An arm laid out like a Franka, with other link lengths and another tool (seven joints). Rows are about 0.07 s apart.
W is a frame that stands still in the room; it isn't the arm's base.
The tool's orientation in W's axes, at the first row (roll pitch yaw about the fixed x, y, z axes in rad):
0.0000, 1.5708, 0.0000
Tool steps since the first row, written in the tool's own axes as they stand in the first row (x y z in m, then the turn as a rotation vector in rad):
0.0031, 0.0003, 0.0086, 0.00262, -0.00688, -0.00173
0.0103, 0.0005, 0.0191, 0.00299, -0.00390, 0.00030
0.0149, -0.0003, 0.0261, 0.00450, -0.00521, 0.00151
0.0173, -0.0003, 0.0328, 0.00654, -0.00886, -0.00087
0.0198, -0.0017, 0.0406, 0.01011, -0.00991, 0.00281
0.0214, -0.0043, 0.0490, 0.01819, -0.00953, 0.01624
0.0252, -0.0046, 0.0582, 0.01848, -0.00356, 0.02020
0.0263, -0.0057, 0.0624, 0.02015, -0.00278, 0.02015
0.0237, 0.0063, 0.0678, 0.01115, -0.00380, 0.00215
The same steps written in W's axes. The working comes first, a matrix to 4 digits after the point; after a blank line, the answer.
The tool's axes in the first row as the columns of a matrix, in W's axes (used below as rounded here):
0.0000, 0.0000, 1.0000
0.0000, 1.0000, 0.0000
-1.0000, 0.0000, 0.0000

0.0086, 0.0003, -0.0031, -0.00173, -0.00688, -0.00262
0.0191, 0.0005, -0.0103, 0.00030, -0.00390, -0.00299
0.0261, -0.0003, -0.0149, 0.00151, -0.00521, -0.00450
0.0328, -0.0003, -0.0173, -0.00087, -0.00886, -0.00654
0.0406, -0.0017, -0.0198, 0.00281, -0.00991, -0.01011
0.0490, -0.0043, -0.0214, 0.01624, -0.00953, -0.01819
0.0582, -0.0046, -0.0252, 0.02020, -0.00356, -0.01848
0.0624, -0.0057, -0.0263, 0.02015, -0.00278, -0.02015
0.0678, 0.0063, -0.0237, 0.00215, -0.00380, -0.01115

